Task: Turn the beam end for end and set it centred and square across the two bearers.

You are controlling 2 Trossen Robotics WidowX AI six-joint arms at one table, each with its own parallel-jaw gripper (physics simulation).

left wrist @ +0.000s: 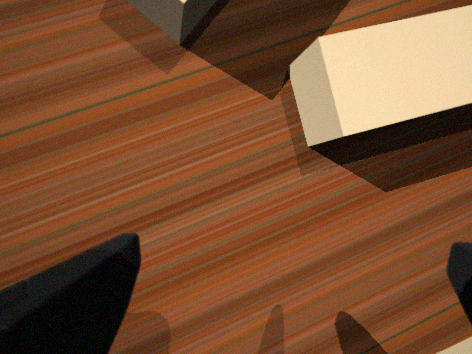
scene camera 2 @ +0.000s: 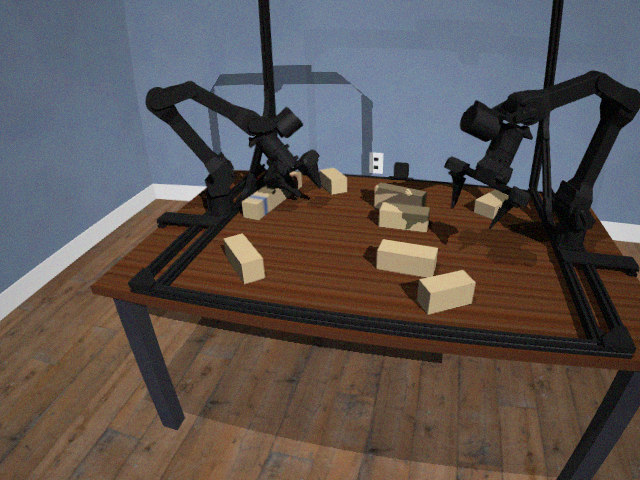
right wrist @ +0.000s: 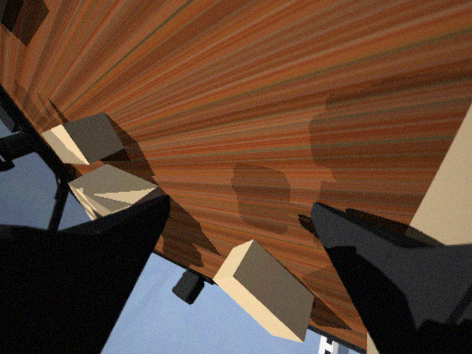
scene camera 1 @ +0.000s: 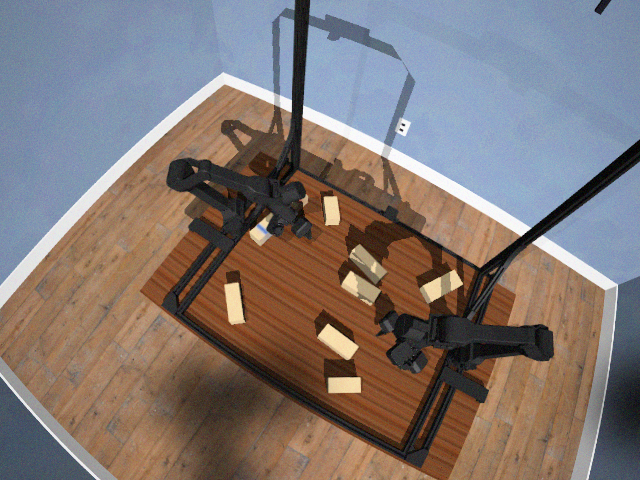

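Observation:
The pale beam lies at the back left of the table, a blue band across its near part. The right arm and gripper hide its middle. My right gripper is open and empty above the table, beside the beam. In the right wrist view a pale surface, probably the beam, shows at the right edge. Two pale blocks lie close together near the middle; I cannot tell which blocks are the bearers. My left gripper is open and empty above the table at the right.
A pale block lies at the back and another at the back right. Others lie at the front left and front right. A black rail runs along the front edge.

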